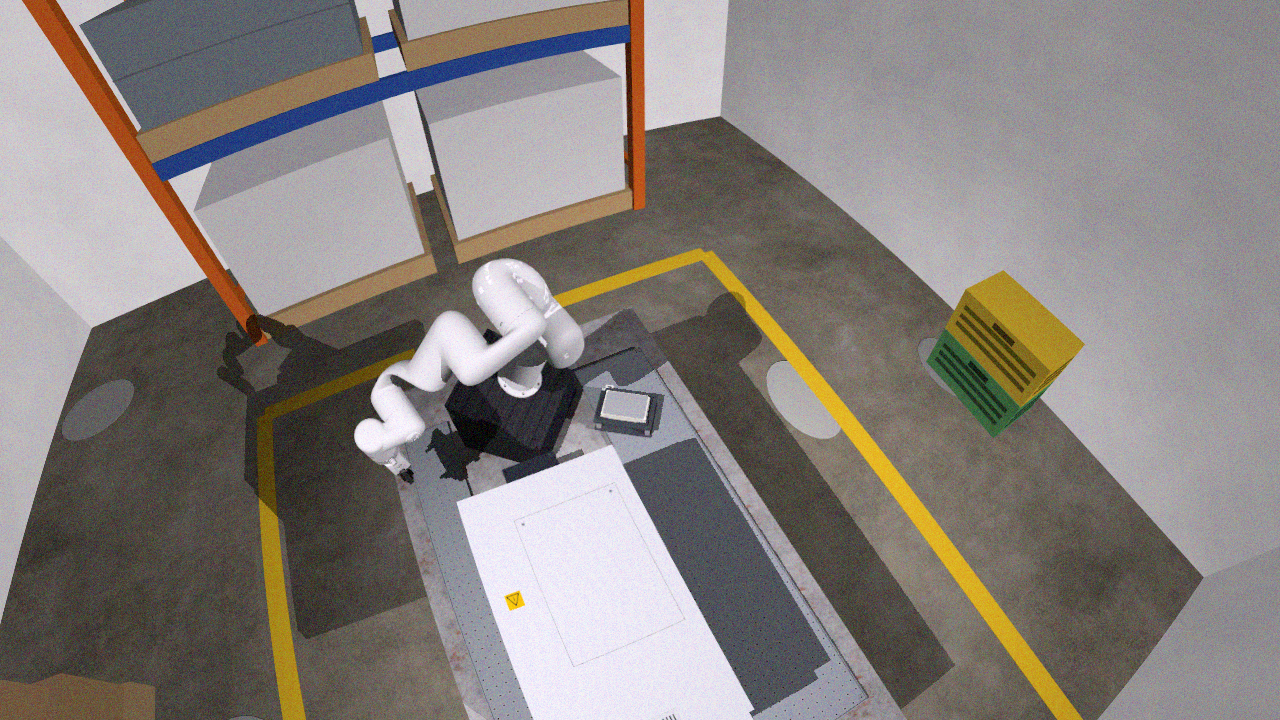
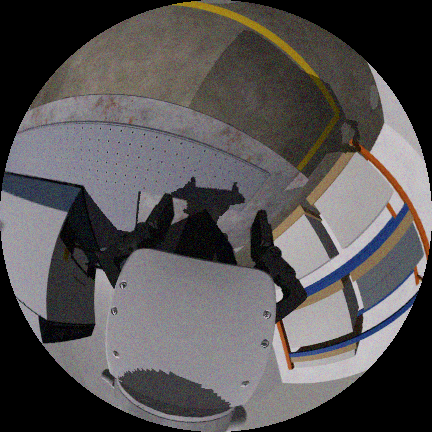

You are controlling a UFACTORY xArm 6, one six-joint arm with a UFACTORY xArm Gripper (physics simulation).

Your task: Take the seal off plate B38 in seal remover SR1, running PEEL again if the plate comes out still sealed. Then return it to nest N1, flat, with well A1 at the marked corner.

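Places are measured from the arm's base along level axes (x ahead, y left, z up), in centimetres.
Pixels of known places: gripper, fingertip midpoint: (image 2: 213, 211); arm's base at its link origin: (image 1: 519, 377).
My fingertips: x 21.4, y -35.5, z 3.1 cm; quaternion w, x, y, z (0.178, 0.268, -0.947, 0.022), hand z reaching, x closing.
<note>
Ahead of a thing's pixels: the offset from my fingertips to its top centre. "*": to the spot under its first point. Level surfaces: height alone.
A pale, light-topped plate @(dx -10.3, dy +62.9, dz -11.2 cm) (image 1: 625, 404) sits flat in a dark nest-like holder @(* dx -8.5, dy +55.2, dz -15.5 cm) (image 1: 601, 424) on the table, right of the arm's base. Its label, seal and corner A1 are too small to read. A large white machine housing (image 1: 572, 573) (image 2: 30, 235) stands on the table; no name is readable, and I cannot tell whether it is seal remover SR1. My gripper (image 1: 406, 475) (image 2: 213, 211) is open, its black fingers wide apart with no object between them. It hangs over the table's left edge, away from the plate, on the other side of the arm's base.
The black arm base (image 1: 510, 416) stands between my gripper and the plate holder. A perforated metal deck @(dz -17.3 cm) (image 1: 447, 546) (image 2: 115, 155) runs along the housing. Behind the arm stands a pallet rack (image 1: 637, 116) with large boxes. Yellow and green crates (image 1: 1020, 331) stand on the right.
</note>
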